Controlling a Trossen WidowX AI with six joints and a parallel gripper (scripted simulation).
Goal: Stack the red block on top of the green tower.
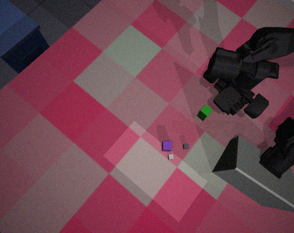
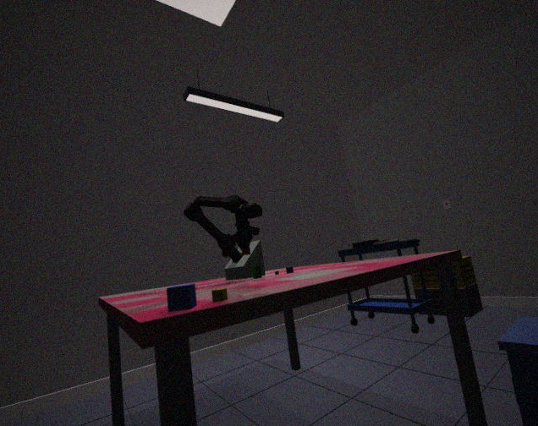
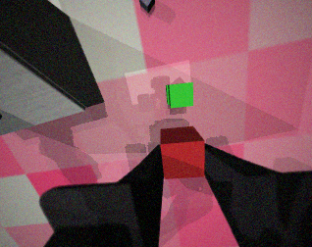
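The small grey block lies 20 mm behind my gripper tip, 170 mm to the left of it and 120 mm below it. The rest, counted from my gripper tip: purple block 30 mm ahead, 210 mm to the left, 110 mm below; red block 10 mm above; small white block 10 mm behind, 230 mm to the left, 120 mm below.
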